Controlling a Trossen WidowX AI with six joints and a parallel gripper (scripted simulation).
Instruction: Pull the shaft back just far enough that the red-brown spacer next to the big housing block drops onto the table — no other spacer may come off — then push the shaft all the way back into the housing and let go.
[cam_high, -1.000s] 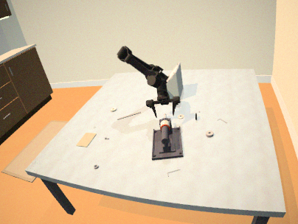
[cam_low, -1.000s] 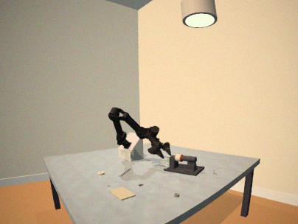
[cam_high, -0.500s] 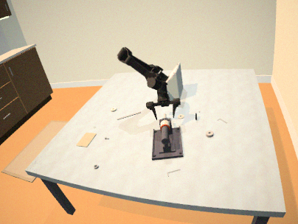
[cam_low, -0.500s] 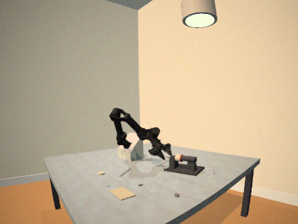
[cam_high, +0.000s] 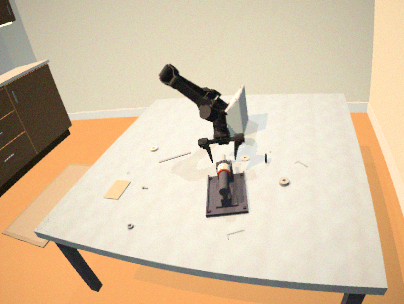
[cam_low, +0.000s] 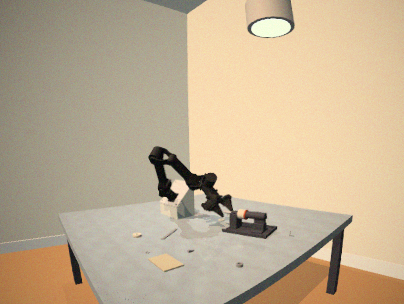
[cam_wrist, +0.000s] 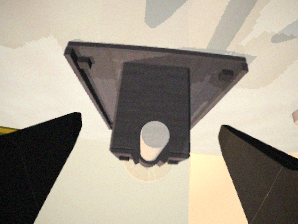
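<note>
Right now the pale spacer is 80 mm ahead of my gripper tip, 20 mm to the left of it and 10 mm above it. Also, from my gripper tip: tan card: 470 mm to the right, 120 mm ahead, 60 mm below; thin rod: 270 mm to the right, 130 mm behind, 70 mm below; white spacer: 90 mm ahead, 20 mm to the left, 10 mm above.
</note>
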